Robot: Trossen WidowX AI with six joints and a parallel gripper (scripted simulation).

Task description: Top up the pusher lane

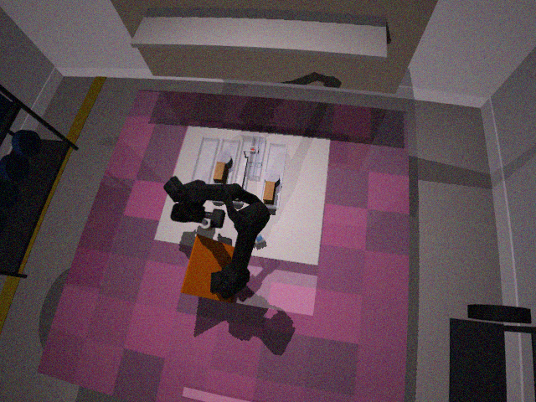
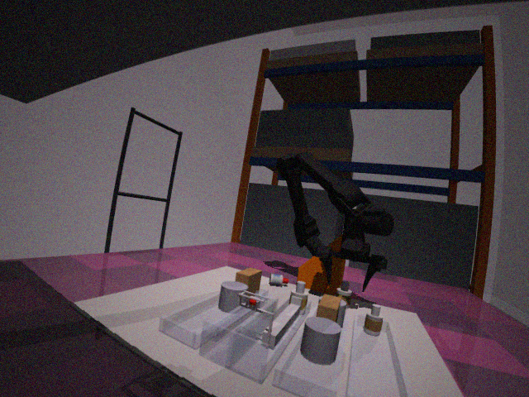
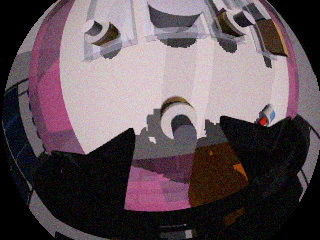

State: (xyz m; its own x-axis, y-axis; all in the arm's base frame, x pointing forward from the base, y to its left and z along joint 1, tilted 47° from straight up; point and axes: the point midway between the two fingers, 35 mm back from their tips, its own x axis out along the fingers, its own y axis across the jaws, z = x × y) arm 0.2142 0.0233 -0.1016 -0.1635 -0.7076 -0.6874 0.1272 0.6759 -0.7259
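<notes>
The small jar is 13 cm ahead of my gripper tip, 6 cm to the left of it and 2 cm below it.
</notes>
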